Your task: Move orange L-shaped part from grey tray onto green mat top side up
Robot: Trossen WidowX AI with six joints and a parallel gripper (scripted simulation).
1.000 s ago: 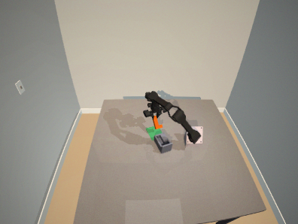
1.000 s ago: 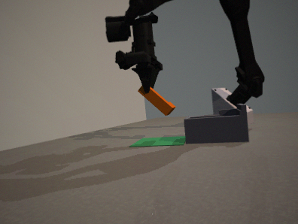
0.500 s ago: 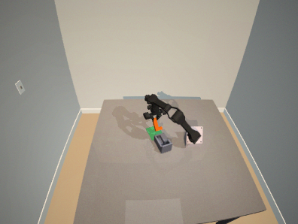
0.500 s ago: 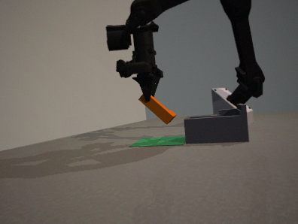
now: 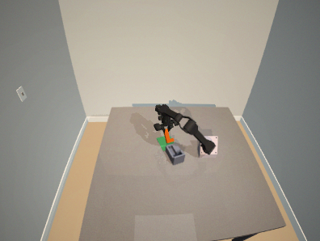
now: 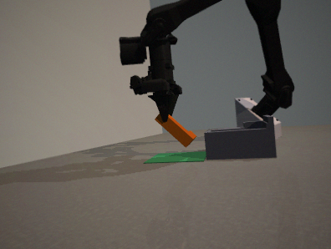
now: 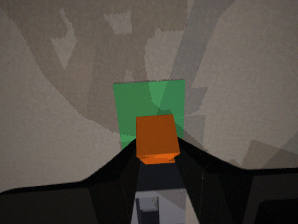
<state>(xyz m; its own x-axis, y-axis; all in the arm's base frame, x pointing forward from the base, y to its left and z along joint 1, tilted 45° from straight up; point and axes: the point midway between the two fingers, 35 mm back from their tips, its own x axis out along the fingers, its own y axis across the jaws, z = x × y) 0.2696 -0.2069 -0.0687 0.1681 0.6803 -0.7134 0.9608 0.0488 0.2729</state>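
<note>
The orange L-shaped part lies 3 cm to the left of my gripper tip, 3 cm below it and 2 cm behind it. From my gripper tip the other things lie so: green mat: 11 cm below, 2 cm to the left.
</note>
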